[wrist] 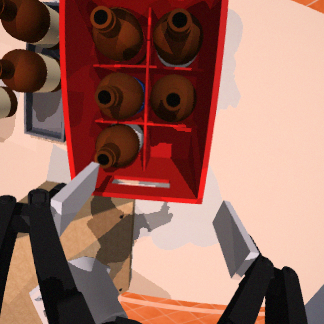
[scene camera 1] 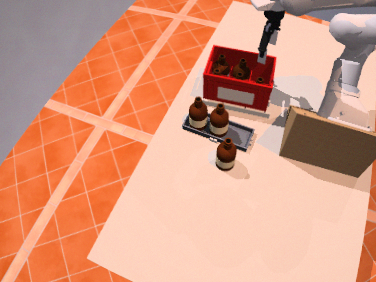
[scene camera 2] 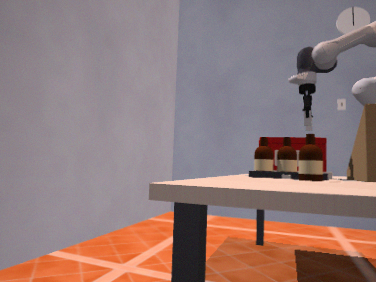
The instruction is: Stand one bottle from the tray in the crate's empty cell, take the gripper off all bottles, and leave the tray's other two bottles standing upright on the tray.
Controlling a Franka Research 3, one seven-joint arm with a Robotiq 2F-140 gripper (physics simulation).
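The red crate (scene camera 1: 212,96) (scene camera 2: 320,145) (wrist: 214,80) holds several brown bottles; its empty cell (wrist: 172,145) is at the near right corner in the wrist view. Two brown bottles (scene camera 1: 198,116) (scene camera 1: 219,121) (scene camera 2: 264,159) (scene camera 2: 287,159) (wrist: 35,22) (wrist: 30,71) stand upright on the dark tray (scene camera 1: 242,136) (wrist: 45,117). A third bottle (scene camera 1: 226,156) (scene camera 2: 310,161) (wrist: 6,102) stands upright on the table in front of the tray, apart from it. My gripper (scene camera 1: 262,58) (scene camera 2: 308,126) (wrist: 158,194) is open and empty, above the crate's end by the empty cell.
A tall brown block (scene camera 1: 327,142) (scene camera 2: 367,145) (wrist: 75,240) stands on the table right of the tray in scene camera 1, near the arm's base. The tray lies close in front of the crate. The crate's walls and dividers rise around its cells.
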